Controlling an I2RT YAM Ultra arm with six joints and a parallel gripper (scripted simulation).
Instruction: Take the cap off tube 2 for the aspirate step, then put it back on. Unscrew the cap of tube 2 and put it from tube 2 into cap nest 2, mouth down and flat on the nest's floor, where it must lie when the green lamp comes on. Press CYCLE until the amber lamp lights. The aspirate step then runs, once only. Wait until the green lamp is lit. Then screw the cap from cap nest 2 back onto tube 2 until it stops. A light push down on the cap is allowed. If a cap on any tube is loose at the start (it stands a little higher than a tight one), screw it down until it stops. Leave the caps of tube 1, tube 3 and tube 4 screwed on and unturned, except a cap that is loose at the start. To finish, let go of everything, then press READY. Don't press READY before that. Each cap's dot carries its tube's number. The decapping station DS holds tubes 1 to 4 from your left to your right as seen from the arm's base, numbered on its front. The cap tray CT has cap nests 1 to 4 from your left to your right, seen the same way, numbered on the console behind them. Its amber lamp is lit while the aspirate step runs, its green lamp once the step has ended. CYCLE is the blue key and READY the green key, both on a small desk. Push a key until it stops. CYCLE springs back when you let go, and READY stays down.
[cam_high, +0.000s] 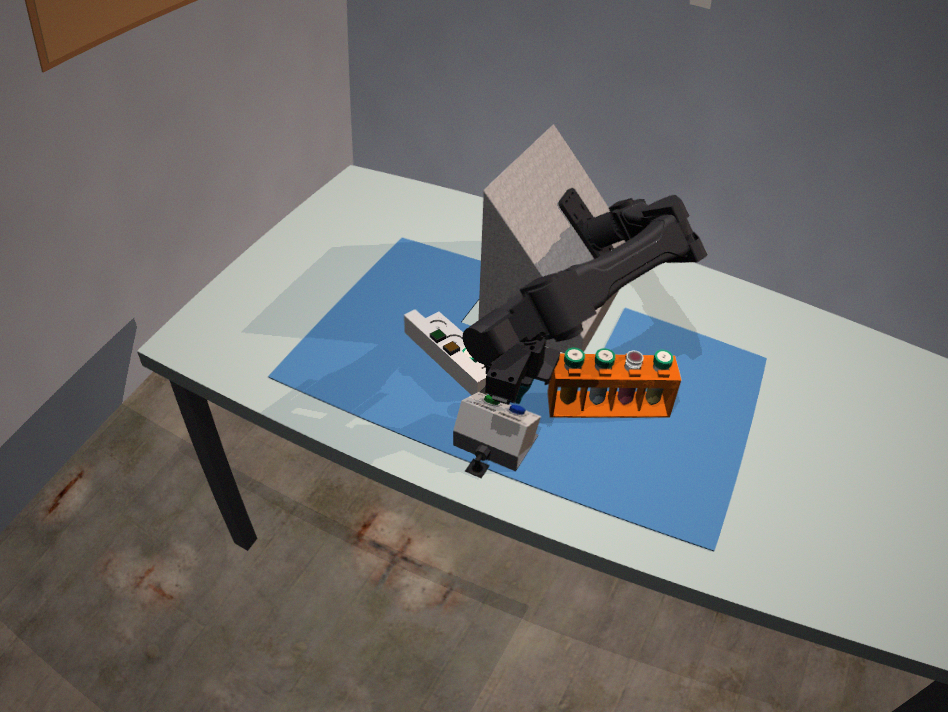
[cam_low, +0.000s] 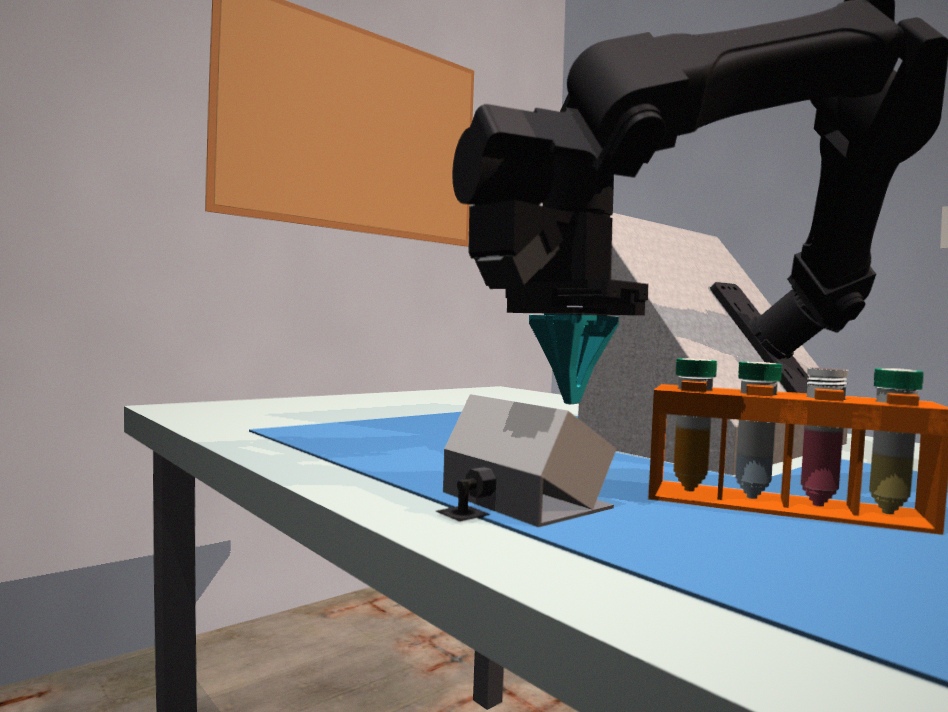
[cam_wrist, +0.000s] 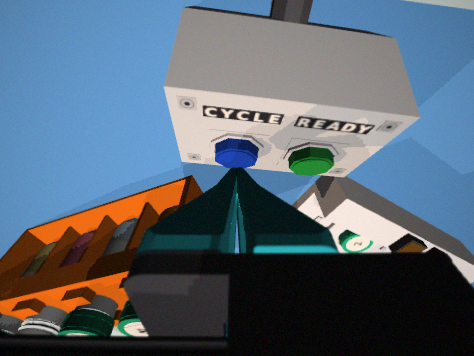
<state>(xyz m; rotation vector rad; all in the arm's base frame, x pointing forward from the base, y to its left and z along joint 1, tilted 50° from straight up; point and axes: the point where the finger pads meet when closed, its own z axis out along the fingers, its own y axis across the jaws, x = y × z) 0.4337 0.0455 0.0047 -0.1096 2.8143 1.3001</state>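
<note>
Right now the key desk is 20 mm ahead of my hand, 20 mm to the right of it and 40 mm below it. From my hand the other things lie so: cap 3: 130 mm behind, 100 mm to the left, 20 mm above; cap 4: 100 mm behind, 50 mm to the left, 20 mm above; cap 2: 130 mm behind, 140 mm to the right, 80 mm below.
</note>
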